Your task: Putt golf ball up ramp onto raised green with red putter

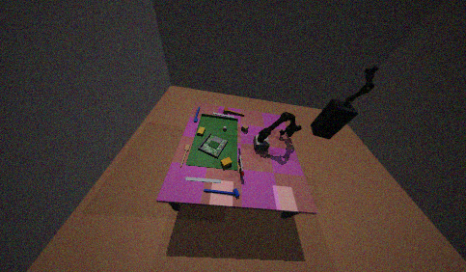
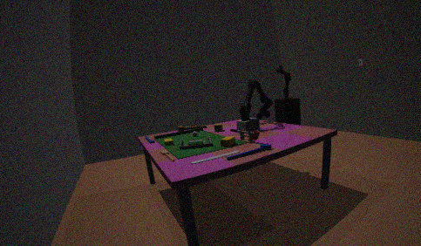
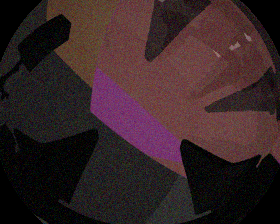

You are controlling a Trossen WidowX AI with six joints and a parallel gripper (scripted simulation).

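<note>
My gripper tip is now 72 cm short of the golf ball, 25 cm to the right of it and 3 cm above it. From my gripper tip the other things lie so: blue putter: 96 cm to the left, 53 cm ahead, 4 cm below; yellow block: 69 cm to the left, 58 cm ahead, 3 cm below; red putter: 67 cm to the left, 44 cm ahead, 1 cm above.
</note>
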